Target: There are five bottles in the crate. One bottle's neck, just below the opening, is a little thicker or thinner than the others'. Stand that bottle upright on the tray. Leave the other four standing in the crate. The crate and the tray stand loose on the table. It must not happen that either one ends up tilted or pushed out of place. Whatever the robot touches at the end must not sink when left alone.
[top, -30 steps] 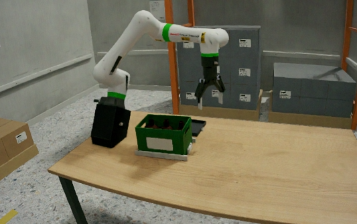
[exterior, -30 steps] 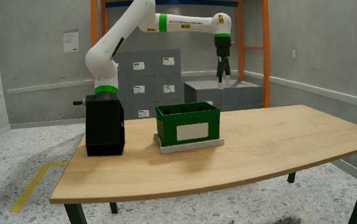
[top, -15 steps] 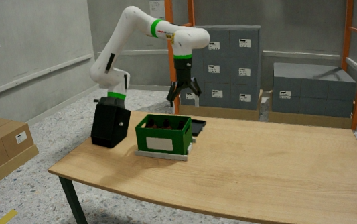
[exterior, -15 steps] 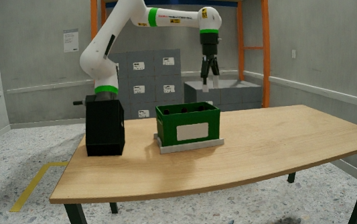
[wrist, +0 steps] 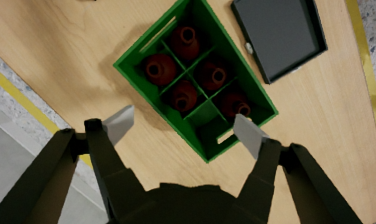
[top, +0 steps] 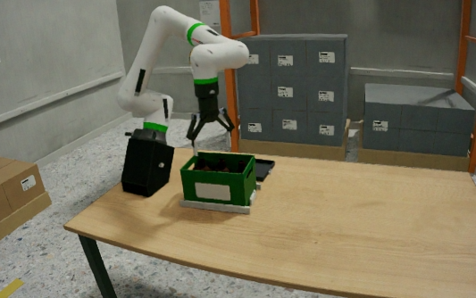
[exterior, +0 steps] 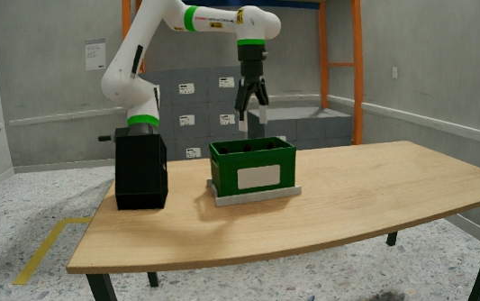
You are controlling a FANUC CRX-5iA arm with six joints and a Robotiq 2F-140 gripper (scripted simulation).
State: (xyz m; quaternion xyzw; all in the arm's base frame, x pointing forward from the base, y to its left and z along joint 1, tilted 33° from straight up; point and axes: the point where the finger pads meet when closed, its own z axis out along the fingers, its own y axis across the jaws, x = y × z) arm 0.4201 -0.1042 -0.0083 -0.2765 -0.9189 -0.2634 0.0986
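The green crate is 17 cm below my hand, 4 cm to the left of it and 1 cm behind it. From my hand the other things lie so: brown bottle: 17 cm below, 10 cm behind, 6 cm to the left; then dark tray: 32 cm to the left, 24 cm below, 3 cm behind.
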